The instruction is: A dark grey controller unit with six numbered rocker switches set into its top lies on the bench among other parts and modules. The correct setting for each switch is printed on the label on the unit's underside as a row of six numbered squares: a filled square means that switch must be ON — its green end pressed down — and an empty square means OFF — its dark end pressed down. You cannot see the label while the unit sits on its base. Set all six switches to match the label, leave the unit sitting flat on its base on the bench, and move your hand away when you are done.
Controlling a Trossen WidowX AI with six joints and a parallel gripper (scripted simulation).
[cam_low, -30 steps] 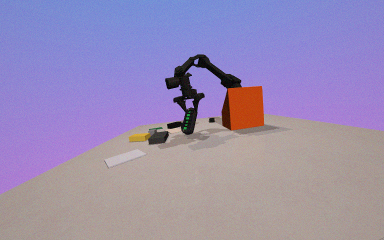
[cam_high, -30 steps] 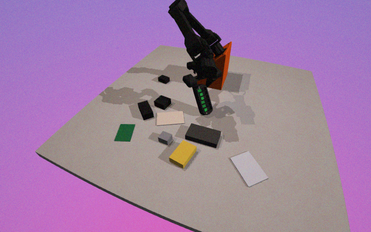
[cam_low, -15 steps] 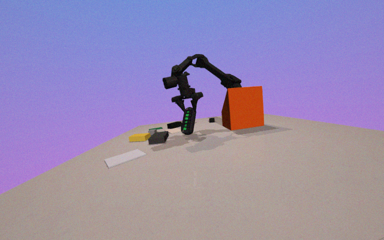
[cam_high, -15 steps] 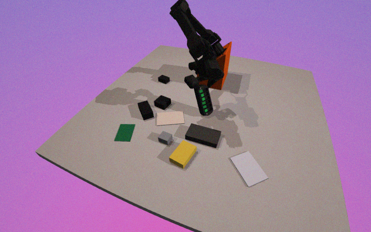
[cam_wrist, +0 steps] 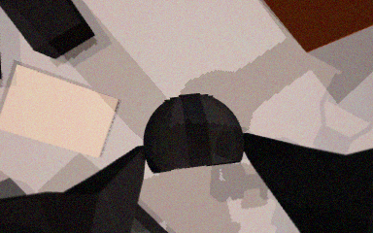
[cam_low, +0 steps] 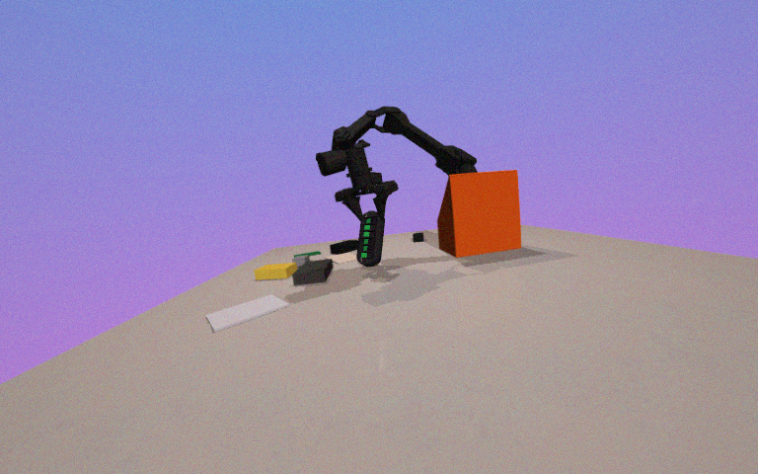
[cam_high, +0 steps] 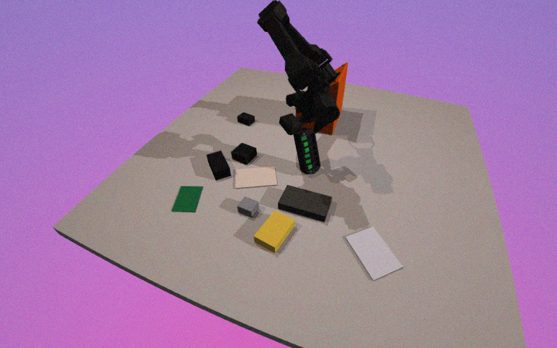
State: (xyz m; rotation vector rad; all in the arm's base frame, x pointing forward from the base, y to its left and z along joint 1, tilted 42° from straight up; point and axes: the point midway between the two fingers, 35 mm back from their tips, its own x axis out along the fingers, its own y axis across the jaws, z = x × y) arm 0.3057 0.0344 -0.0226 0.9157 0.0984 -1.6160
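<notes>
The dark grey box is 160 mm ahead of my gripper tip, 80 mm to the left of it and 110 mm below it. The rest, counted from my gripper tip: grey cube (260 mm ahead, 60 mm to the right, 110 mm below); beige card (130 mm ahead, 110 mm to the right, 130 mm below); yellow block (290 mm ahead, 60 mm to the left, 110 mm below).
</notes>
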